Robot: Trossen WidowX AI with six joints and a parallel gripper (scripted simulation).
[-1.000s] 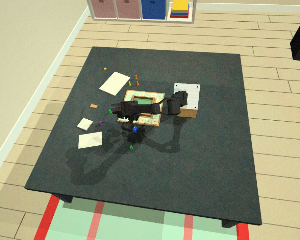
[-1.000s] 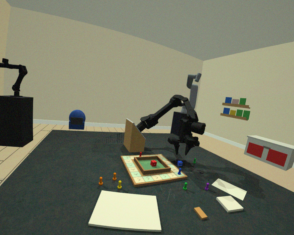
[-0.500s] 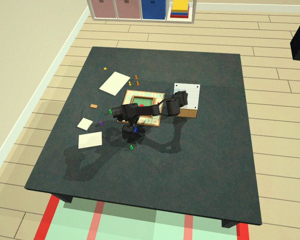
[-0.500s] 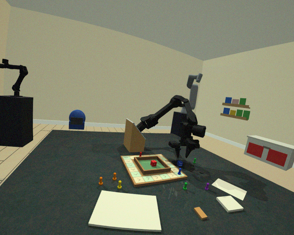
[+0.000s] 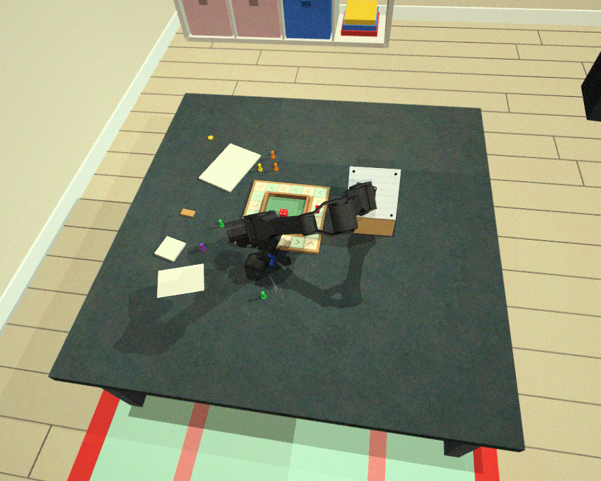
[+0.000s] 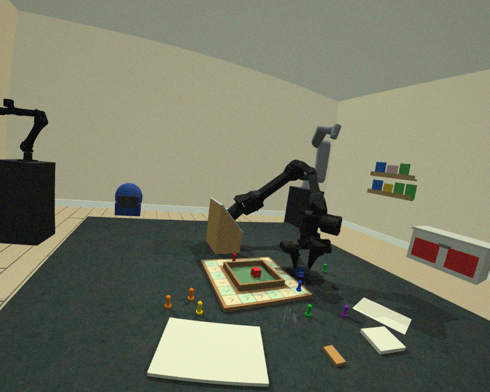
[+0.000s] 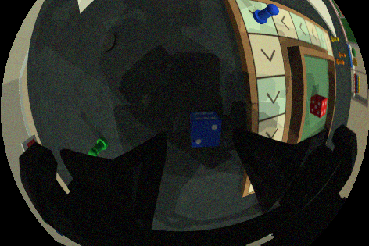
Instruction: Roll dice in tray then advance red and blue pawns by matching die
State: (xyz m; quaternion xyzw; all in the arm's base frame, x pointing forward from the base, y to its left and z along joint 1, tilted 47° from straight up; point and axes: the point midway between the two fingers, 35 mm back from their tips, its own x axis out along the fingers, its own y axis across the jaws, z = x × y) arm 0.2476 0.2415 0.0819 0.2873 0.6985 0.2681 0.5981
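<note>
Now: gripper tip 230 mm to the left of the red pawn and 100 mm past it. Round my gripper tip: blue pawn: 110 mm ahead, 80 mm to the right; then purple pawn: 240 mm ahead, 10 mm below.
</note>
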